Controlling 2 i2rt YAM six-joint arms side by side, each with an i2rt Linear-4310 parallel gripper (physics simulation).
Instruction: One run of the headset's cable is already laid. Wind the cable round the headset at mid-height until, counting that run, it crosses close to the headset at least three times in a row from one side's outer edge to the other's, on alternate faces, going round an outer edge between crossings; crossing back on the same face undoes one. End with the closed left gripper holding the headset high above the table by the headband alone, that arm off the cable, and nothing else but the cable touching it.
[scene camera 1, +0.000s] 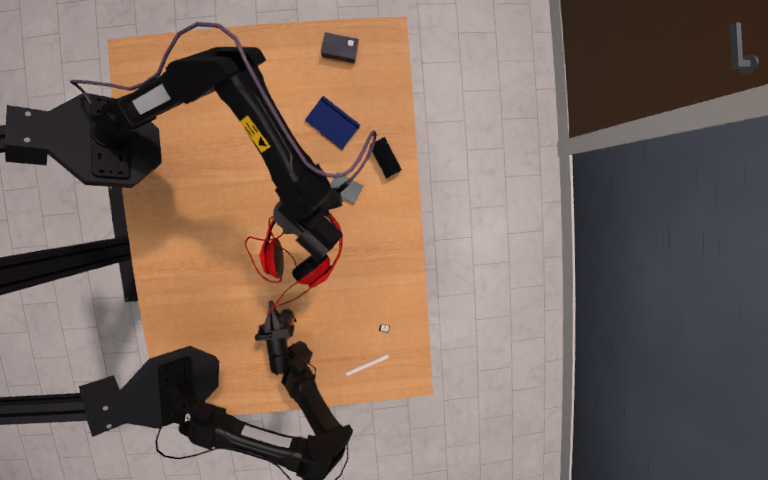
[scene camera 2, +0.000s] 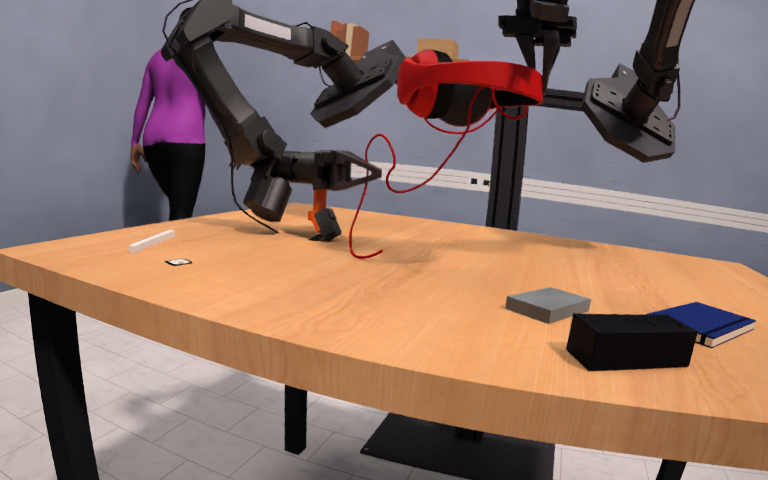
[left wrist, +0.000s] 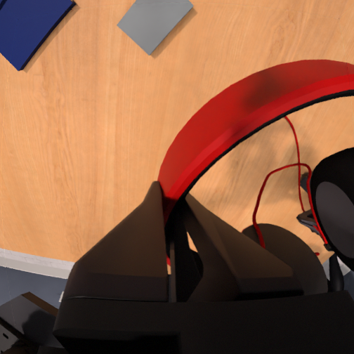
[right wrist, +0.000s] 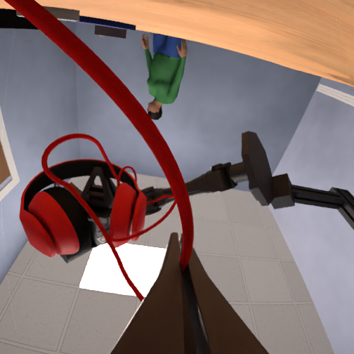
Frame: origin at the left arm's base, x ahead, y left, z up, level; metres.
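Where they show: left gripper, fingertip midpoint: (scene camera 2: 539, 94); right gripper, fingertip midpoint: (scene camera 1: 270, 300) (scene camera 2: 381, 173); left arm's base, origin of the base link: (scene camera 1: 108, 137) (scene camera 2: 632, 113); right arm's base, origin of the base link: (scene camera 1: 175, 391) (scene camera 2: 353, 85).
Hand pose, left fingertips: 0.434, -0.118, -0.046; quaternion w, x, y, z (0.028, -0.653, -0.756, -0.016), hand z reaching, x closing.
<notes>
Each offset is from my left fingertips to the centre of the thing, as dx, dy, dz. "spot": to the spot under its first point. Level surfaces: height alone.
The red-and-black headset @(+0.011, -0.091, +0.003) (scene camera 1: 272, 257) (scene camera 2: 474, 73) (right wrist: 44, 220) is high above the table. My left gripper (left wrist: 164, 190) is shut on its headband (left wrist: 227, 117). My right gripper (scene camera 1: 271, 309) (scene camera 2: 378, 172) (right wrist: 176, 239) is shut on the red cable @(spot: -0.037, -0.289, -0.225) (scene camera 2: 351, 229) (right wrist: 150, 131), to the left of and below the headset in scene camera 2. From there the cable hangs to its free end low over the table; towards the headset it runs slack in an S-bend. Loops hang beneath the earcups and past the opening between them. The arm and headband partly hide the crossings; I cannot count them.
The wooden table @(dz -0.253) (scene camera 1: 192, 271) (scene camera 2: 254, 294) bears a grey block @(+0.094, +0.059, -0.246) (scene camera 1: 353, 191) (scene camera 2: 548, 303), a black box @(+0.205, +0.157, -0.236) (scene camera 1: 386, 157) (scene camera 2: 631, 342), a blue notebook @(+0.041, +0.247, -0.247) (scene camera 1: 332, 122) (scene camera 2: 702, 320), a dark box @(+0.044, +0.465, -0.233) (scene camera 1: 339, 48), a small tile @(+0.249, -0.370, -0.252) (scene camera 1: 384, 328) (scene camera 2: 178, 262) and a white stick @(+0.204, -0.494, -0.248) (scene camera 1: 367, 365) (scene camera 2: 151, 241).
</notes>
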